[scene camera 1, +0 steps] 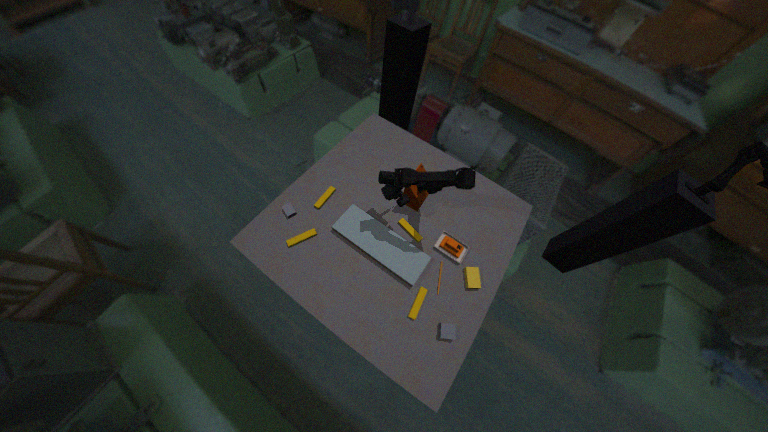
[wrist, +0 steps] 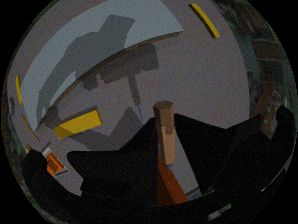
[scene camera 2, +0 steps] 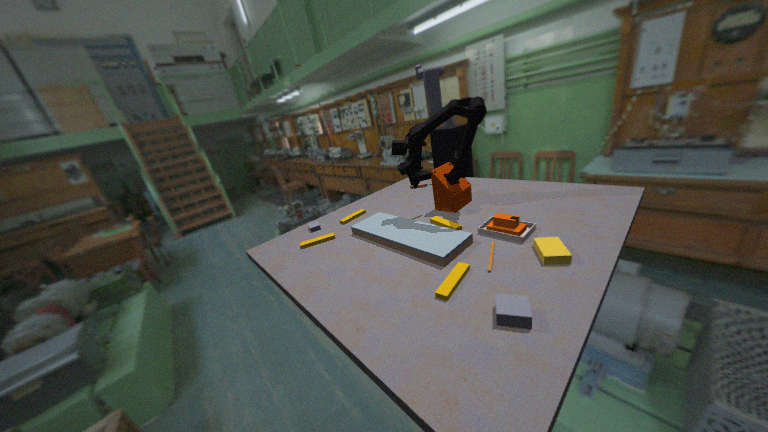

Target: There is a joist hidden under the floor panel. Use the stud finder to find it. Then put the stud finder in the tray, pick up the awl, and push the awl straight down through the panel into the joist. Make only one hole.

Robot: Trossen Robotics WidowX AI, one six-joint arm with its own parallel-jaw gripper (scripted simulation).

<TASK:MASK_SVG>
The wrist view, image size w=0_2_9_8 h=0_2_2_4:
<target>gripper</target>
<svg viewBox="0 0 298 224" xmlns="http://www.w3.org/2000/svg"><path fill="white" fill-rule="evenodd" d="M295 115L285 105L279 105L275 115L278 125L273 133L273 139L270 140L261 131L265 121L262 113L226 129L174 113L174 127L178 139L185 149L201 194L206 194L181 204L157 204L158 137L154 117L150 117L141 131L118 151L68 152L69 164L84 179L80 188L81 196L68 192L55 177L49 175L48 160L36 149L29 149L21 163L21 172L25 185L41 209L67 224L250 224L269 204L286 175L283 165L294 149ZM231 205L229 209L221 213L222 216L209 221L208 214L217 212L223 206Z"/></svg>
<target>awl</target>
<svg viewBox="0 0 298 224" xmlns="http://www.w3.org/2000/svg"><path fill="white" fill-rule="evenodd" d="M161 100L153 104L154 121L156 121L162 164L164 164L164 167L168 167L168 175L170 175L169 167L172 167L174 155L176 155L176 152L174 152L174 135L176 135L176 131L174 131L174 107L172 101Z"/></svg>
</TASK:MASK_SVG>
